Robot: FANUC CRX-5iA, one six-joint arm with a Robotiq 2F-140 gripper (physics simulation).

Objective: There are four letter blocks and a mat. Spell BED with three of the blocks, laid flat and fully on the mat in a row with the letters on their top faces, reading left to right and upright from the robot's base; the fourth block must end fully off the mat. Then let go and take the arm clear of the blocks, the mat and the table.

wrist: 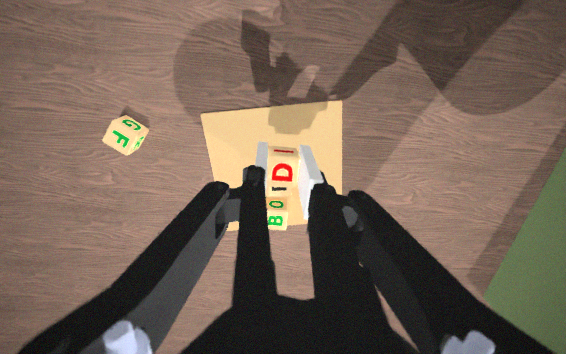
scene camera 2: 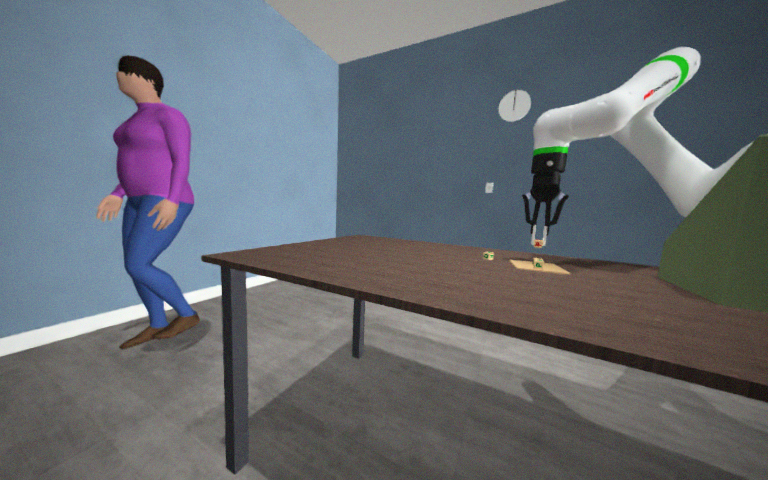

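My gripper [scene camera 2: 538,236] [wrist: 282,159] is shut on the D block [scene camera 2: 538,243] [wrist: 282,171], with its red D facing up towards the wrist camera, and holds it above the mat [scene camera 2: 555,268] [wrist: 225,132]. A block [wrist: 277,220] with a green B on top and a green O on its side sits near the mat's lower edge in the wrist view; a green-lettered block [scene camera 2: 538,263] shows on the mat in the scene view. A black mark lies between the D and the O; I cannot tell which block bears it. Another block [scene camera 2: 488,255] [wrist: 126,135] with green F and G lies off the mat.
The brown table [scene camera 2: 396,271] [wrist: 65,210] carries the mat. A green sloped panel [scene camera 2: 719,237] [wrist: 540,270] stands at the right. A person [scene camera 2: 152,152] in purple stands beyond the table's left end.
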